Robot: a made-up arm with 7 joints. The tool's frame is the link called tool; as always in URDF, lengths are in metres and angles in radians.
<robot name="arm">
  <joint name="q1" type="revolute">
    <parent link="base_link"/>
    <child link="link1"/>
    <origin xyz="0 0 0.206" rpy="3.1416 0 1.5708"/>
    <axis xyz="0 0 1"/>
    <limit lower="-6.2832" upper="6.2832"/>
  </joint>
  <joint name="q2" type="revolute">
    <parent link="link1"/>
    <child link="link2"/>
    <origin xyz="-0.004 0 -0.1" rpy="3.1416 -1.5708 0"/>
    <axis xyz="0 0 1"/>
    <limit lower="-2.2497" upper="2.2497"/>
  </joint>
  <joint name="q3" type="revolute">
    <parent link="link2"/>
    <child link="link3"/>
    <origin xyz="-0.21 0 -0.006" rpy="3.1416 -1.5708 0"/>
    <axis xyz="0 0 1"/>
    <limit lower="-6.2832" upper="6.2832"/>
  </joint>
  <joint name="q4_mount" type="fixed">
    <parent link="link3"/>
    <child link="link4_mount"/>
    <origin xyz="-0.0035 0 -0.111" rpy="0 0 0"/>
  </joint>
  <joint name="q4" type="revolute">
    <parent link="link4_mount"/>
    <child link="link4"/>
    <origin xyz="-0.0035 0 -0.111" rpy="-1.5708 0 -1.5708"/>
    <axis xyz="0 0 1"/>
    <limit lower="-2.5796" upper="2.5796"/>
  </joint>
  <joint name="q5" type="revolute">
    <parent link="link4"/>
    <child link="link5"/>
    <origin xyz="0 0.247 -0.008" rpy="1.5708 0 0"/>
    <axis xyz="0 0 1"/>
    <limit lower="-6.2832" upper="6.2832"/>
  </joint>
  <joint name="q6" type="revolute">
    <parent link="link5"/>
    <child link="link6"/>
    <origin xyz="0 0 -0.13" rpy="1.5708 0 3.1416"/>
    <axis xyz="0 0 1"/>
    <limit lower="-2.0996" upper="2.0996"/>
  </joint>
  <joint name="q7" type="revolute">
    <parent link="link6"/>
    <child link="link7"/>
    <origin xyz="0 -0.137 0" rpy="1.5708 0 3.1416"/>
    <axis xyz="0 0 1"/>
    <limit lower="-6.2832" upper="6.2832"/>
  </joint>
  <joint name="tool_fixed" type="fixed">
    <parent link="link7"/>
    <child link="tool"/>
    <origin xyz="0 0 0" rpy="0 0 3.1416"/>
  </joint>
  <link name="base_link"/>
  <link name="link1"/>
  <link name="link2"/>
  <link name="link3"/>
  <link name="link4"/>
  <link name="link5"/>
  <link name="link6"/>
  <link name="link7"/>
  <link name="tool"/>
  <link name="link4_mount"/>
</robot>
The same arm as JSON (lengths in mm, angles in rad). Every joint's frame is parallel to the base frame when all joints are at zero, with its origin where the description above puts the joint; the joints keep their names.
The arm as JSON. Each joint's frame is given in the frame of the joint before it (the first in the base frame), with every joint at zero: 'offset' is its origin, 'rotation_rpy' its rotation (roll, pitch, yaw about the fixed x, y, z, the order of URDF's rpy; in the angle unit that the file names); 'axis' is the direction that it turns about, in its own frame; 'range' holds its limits. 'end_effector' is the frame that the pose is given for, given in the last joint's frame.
{"length_unit": "mm", "angle_unit": "rad", "chain": [{"id": "q1", "offset": [0.0, 0.0, 206.0], "rotation_rpy": [0.0, 0.0, 0.0], "axis": [0.0, 0.0, -1.0], "range": [-6.2832, 6.2832]}, {"id": "q2", "offset": [0.0, -4.0, 100.0], "rotation_rpy": [0.0, 0.0, 0.0], "axis": [0.0, 1.0, 0.0], "range": [-2.2497, 2.2497]}, {"id": "q3", "offset": [0.0, -6.0, 210.0], "rotation_rpy": [0.0, 0.0, 0.0], "axis": [0.0, 0.0, -1.0], "range": [-6.2832, 6.2832]}, {"id": "q4", "offset": [0.0, -7.0, 222.0], "rotation_rpy": [0.0, 0.0, 0.0], "axis": [0.0, 1.0, 0.0], "range": [-2.5796, 2.5796]}, {"id": "q5", "offset": [0.0, -8.0, 247.0], "rotation_rpy": [0.0, 0.0, 0.0], "axis": [0.0, 0.0, -1.0], "range": [-6.2832, 6.2832]}, {"id": "q6", "offset": [0.0, 0.0, 130.0], "rotation_rpy": [0.0, 0.0, 0.0], "axis": [0.0, 1.0, 0.0], "range": [-2.0996, 2.0996]}, {"id": "q7", "offset": [0.0, 0.0, 137.0], "rotation_rpy": [0.0, 0.0, 0.0], "axis": [0.0, 0.0, -1.0], "range": [-6.2832, 6.2832]}], "end_effector": {"offset": [0.0, 0.0, 0.0], "rotation_rpy": [3.1416, 0.0, 0.0]}}
